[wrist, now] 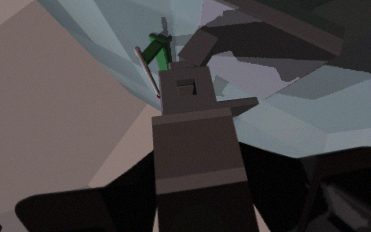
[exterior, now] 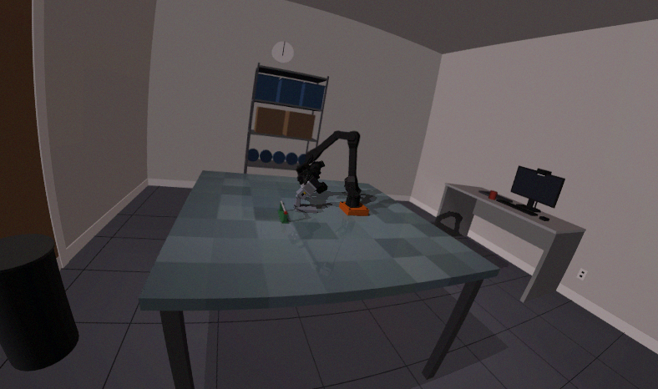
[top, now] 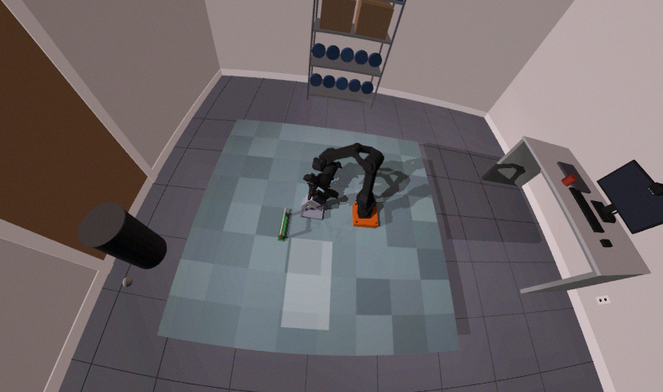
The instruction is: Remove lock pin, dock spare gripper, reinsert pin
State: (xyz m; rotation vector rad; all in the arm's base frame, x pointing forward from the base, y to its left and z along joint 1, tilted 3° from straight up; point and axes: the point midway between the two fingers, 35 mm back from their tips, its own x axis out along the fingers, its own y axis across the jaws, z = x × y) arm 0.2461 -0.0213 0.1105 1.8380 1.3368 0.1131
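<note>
My gripper tip is 10 mm to the left of the spare gripper. The rest, counted from my gripper tip: green bracket (140 mm ahead, 90 mm below, 80 mm to the left); grey mount (60 mm below, 20 mm to the right, 10 mm ahead).
</note>
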